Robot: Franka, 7 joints.
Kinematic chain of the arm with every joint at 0, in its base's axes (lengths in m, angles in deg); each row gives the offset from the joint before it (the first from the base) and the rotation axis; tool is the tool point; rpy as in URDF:
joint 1: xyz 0 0 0.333 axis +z
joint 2: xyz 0 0 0 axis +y
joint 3: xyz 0 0 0.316 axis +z
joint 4: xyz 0.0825 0 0 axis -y
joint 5: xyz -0.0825 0 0.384 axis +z
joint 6: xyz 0 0 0 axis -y
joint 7: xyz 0.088 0 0 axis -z
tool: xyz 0 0 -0.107 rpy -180 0 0
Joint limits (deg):
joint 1: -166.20..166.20
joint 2: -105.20..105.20
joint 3: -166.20..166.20
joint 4: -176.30..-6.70
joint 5: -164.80..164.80
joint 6: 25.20..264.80
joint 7: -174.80..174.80
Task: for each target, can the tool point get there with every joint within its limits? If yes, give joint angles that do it. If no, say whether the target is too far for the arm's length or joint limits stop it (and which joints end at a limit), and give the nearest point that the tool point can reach.
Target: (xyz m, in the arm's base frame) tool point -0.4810 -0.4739 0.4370
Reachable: yes | joints -94.08 76.83 -104.10 -81.27 117.51 46.08 -20.55
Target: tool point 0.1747 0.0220 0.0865
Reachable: yes | joints 113.64 -80.21 -121.31 -153.05 111.86 239.53 -112.59
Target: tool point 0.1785 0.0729 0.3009
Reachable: yes | joints -8.21 -22.83 44.40 -161.37 -12.32 64.02 32.81
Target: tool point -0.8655 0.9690 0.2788
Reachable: no: too far | nearest point -0.5710 0.6393 0.2972 | short by 0.442 m
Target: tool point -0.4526 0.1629 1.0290
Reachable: yes | joints 114.85 26.44 98.06 -40.92 60.81 160.31 104.46
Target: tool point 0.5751 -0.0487 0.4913
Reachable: yes | joints -85.17 57.51 93.24 -112.69 -122.31 165.37 30.63
